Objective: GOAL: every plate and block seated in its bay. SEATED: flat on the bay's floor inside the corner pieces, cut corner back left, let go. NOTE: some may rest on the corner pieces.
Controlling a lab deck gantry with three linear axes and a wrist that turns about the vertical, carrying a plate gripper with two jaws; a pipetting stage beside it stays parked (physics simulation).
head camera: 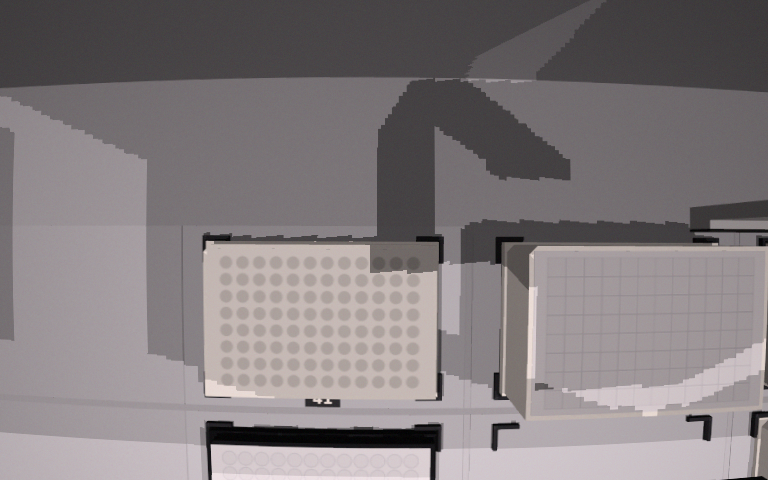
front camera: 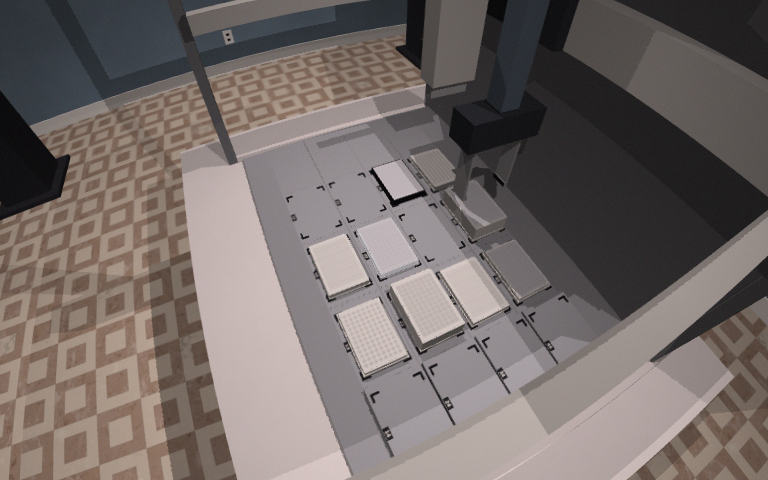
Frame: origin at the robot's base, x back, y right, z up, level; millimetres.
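Where they show: gripper, fingertip midpoint: (head camera: 729, 358) (front camera: 480, 187); robot's base at its link origin: (front camera: 287, 198).
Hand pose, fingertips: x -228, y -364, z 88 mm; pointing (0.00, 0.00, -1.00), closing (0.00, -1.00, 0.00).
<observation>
Each offset is from my fingertips to the top centre of the thing. Level surfaces: height alone.
My gripper (front camera: 480, 186) is open above a tall clear-topped reservoir @[dy +0, dx +0, dz -47 mm] (front camera: 478, 213) (head camera: 645, 333), which stands in bay 42 with its cut corner back left. Parts of the jaws show at the head view's right edge. A round-well plate @[dy +0, dx +164, dz -74 mm] (front camera: 433, 168) (head camera: 320, 322) lies in bay 41; it covers part of the left corner pieces. A white plate with black rim @[dy +107, dx +164, dz -74 mm] (front camera: 398, 180) (head camera: 320, 461) lies in bay 31. A grey plate @[dy +0, dx -164, dz -74 mm] (front camera: 518, 270), a cream plate @[dy +107, dx -164, dz -74 mm] (front camera: 474, 291), a tall block @[dy +214, dx -164, dz -47 mm] (front camera: 427, 308), a round-well plate @[dy +321, dx -164, dz -74 mm] (front camera: 372, 336), a cream plate @[dy +321, dx +0, dz -74 mm] (front camera: 338, 266) and a whitish plate @[dy +214, dx +0, dz -74 mm] (front camera: 387, 247) lie in other bays.
The deck @[dz -88 mm] (front camera: 269, 209) has black corner pieces and bay labels. The parked pipetting stage (front camera: 453, 45) hangs behind, left of the gripper's column (front camera: 515, 62). A frame post (front camera: 209, 96) stands at the back left, and a rail (front camera: 640, 316) crosses the lower right.
</observation>
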